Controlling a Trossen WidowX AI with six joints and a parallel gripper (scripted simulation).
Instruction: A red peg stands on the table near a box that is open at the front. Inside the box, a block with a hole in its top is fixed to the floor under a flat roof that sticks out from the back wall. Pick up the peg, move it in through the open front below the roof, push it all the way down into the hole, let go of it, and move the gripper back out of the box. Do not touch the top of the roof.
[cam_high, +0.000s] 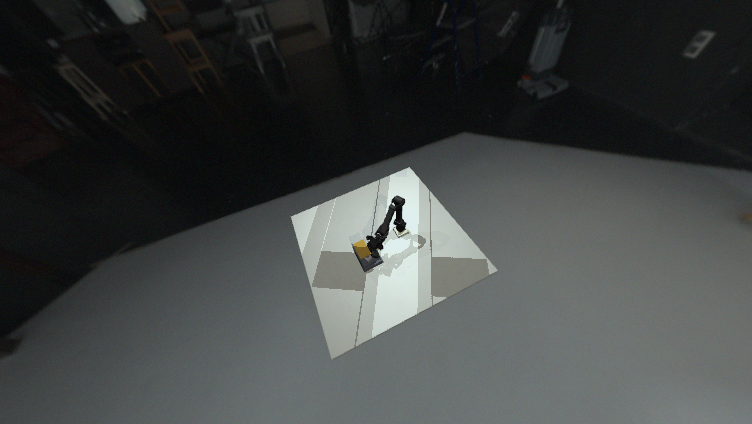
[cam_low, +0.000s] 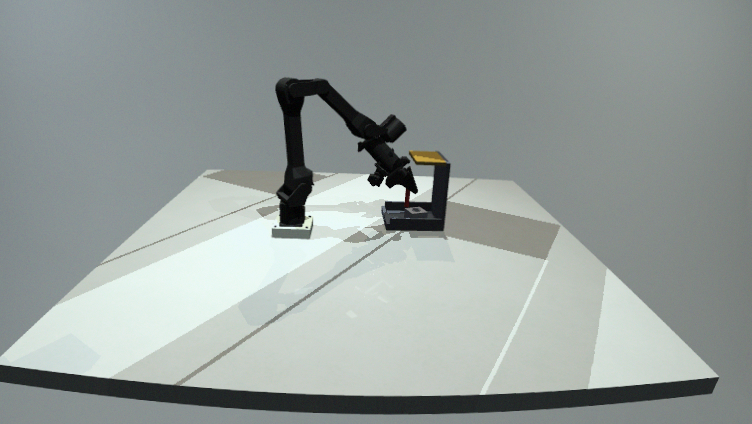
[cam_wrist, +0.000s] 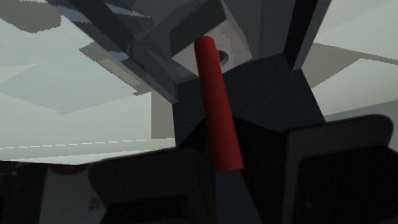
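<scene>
The dark back wall lies 7 cm ahead of my gripper tip, 2 cm to the left of it and 1 cm above it. Round my gripper tip: yellow roof (2 cm ahead, 2 cm to the left, 10 cm above); red peg (3 cm behind, 1 cm to the left, 1 cm below).
</scene>
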